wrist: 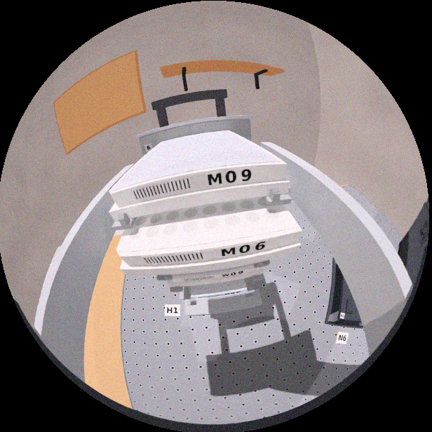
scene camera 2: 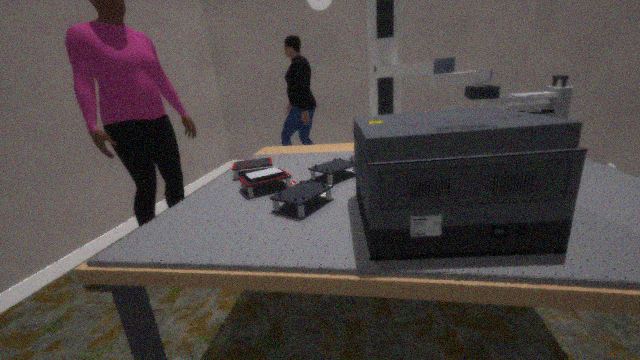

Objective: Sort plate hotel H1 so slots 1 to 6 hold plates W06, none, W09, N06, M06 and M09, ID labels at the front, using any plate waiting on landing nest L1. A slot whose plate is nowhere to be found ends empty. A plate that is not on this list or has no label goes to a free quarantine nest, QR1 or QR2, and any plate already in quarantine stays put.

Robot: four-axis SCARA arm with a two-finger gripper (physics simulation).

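Places are measured from the arm's base along level axes (x back, y down, z right), in centimetres.
Pixels of known places: gripper, fingertip midpoint: (scene camera 2: pixel 528 97).
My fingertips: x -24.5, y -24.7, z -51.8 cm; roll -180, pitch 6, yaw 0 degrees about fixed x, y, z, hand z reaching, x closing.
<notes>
Ahead of a thing's pixels: the offset from my fingertips to its middle. "spot": to the spot under its first point.
My gripper (wrist: pixel 196 160) is shut on white plate M06 (wrist: pixel 210 245), its label facing the wrist camera; its pads are hidden behind plate M09. M06 is level, inside hotel H1 @(dx -1.0, dy +8.3, dz -3.8 cm) (scene camera 2: pixel 562 102), below plate M09 (wrist: pixel 210 182), which sits on the top visible brackets. Whether M06 touches its brackets cannot be told. Plate W09 (wrist: pixel 220 276) lies lower in the hotel; a further plate edge (wrist: pixel 225 294) below it has an unreadable label. In the scene view, the fingertips are hidden. A white plate @(dx -32.2, dy +17.7, dz +96.6 cm) (scene camera 2: pixel 264 173) lies on a red-edged nest @(dx -32.2, dy +20.6, dz +96.6 cm) (scene camera 2: pixel 254 183); its label is unreadable.
A second red-edged nest @(dx -12.9, dy +20.7, dz +109.0 cm) (scene camera 2: pixel 252 164) and two dark nests @(spot: dx -48.1, dy +18.4, dz +78.9 cm) (scene camera 2: pixel 301 191) @(spot: dx -22.0, dy +18.4, dz +72.1 cm) (scene camera 2: pixel 334 166) stand left of a large dark instrument @(dx -54.9, dy +10.7, dz +41.6 cm) (scene camera 2: pixel 465 195). A dark nest (wrist: pixel 346 322) stands near the N6 tag (wrist: pixel 342 338). Two people (scene camera 2: pixel 122 75) (scene camera 2: pixel 299 82) stand beyond the table.
</notes>
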